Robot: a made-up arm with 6 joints. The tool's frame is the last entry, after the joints.
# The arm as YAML. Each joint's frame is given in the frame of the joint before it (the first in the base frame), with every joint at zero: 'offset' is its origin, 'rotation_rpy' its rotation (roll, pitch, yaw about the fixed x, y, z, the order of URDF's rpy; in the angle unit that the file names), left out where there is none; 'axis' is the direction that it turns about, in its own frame. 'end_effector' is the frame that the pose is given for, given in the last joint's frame.
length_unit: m
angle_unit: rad
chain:
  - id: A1
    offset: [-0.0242, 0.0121, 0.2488]
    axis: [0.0, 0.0, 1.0]
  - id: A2
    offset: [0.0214, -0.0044, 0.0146]
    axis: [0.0, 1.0, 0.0]
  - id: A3
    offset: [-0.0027, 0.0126, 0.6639]
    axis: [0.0, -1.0, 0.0]
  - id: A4
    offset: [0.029, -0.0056, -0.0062]
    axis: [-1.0, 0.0, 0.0]
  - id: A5
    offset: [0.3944, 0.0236, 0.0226]
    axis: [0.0, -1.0, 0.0]
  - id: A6
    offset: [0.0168, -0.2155, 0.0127]
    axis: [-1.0, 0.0, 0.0]
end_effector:
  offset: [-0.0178, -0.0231, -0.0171]
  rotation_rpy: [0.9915, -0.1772, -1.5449]
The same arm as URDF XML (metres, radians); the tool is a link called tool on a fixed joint. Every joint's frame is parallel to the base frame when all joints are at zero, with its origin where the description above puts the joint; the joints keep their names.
<robot name="arm">
  <joint name="A1" type="continuous">
    <parent link="base"/>
    <child link="link1"/>
    <origin xyz="-0.0242 0.0121 0.2488"/>
    <axis xyz="0 0 1"/>
  </joint>
  <joint name="A2" type="continuous">
    <parent link="link1"/>
    <child link="link2"/>
    <origin xyz="0.0214 -0.0044 0.0146"/>
    <axis xyz="0 1 0"/>
  </joint>
  <joint name="A3" type="continuous">
    <parent link="link2"/>
    <child link="link3"/>
    <origin xyz="-0.0027 0.0126 0.6639"/>
    <axis xyz="0 -1 0"/>
  </joint>
  <joint name="A4" type="continuous">
    <parent link="link3"/>
    <child link="link4"/>
    <origin xyz="0.029 -0.0056 -0.0062"/>
    <axis xyz="-1 0 0"/>
  </joint>
  <joint name="A5" type="continuous">
    <parent link="link4"/>
    <child link="link5"/>
    <origin xyz="0.3944 0.0236 0.0226"/>
    <axis xyz="0 -1 0"/>
  </joint>
  <joint name="A6" type="continuous">
    <parent link="link5"/>
    <child link="link6"/>
    <origin xyz="0.0168 -0.2155 0.0127"/>
    <axis xyz="-1 0 0"/>
  </joint>
  <joint name="tool_joint" type="fixed">
    <parent link="link6"/>
    <child link="tool"/>
    <origin xyz="-0.0178 -0.0231 -0.0171" rpy="0.9915 -0.1772 -1.5449"/>
  </joint>
  <link name="base"/>
  <link name="link1"/>
  <link name="link2"/>
  <link name="link3"/>
  <link name="link4"/>
  <link name="link5"/>
  <link name="link6"/>
  <link name="tool"/>
</robot>

